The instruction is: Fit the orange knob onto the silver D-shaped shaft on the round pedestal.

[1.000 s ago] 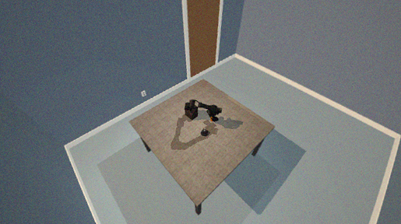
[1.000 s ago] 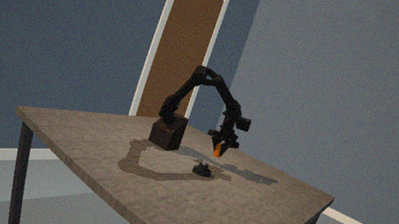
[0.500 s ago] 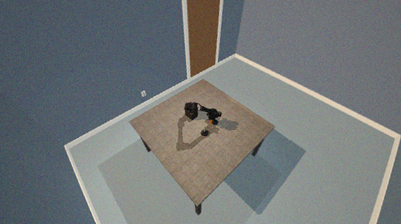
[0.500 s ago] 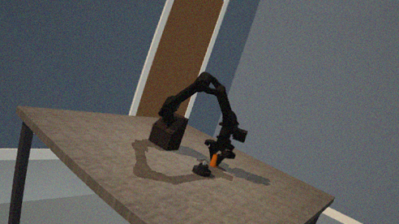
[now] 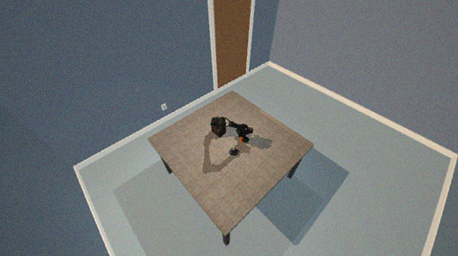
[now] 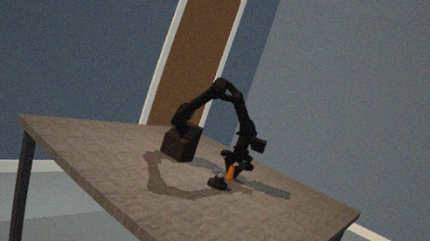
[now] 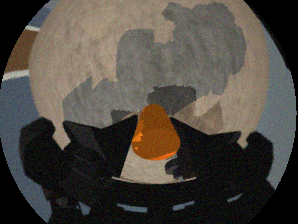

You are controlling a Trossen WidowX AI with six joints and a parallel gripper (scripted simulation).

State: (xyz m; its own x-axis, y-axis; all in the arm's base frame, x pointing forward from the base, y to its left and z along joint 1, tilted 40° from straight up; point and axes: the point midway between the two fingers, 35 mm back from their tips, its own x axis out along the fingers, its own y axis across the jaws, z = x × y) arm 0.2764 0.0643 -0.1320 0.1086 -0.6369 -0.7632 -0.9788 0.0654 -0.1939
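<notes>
My gripper tip is 30 mm below the orange knob. Also, from my gripper tip: dark round pedestal: 70 mm ahead, 170 mm to the right, 20 mm above.
</notes>
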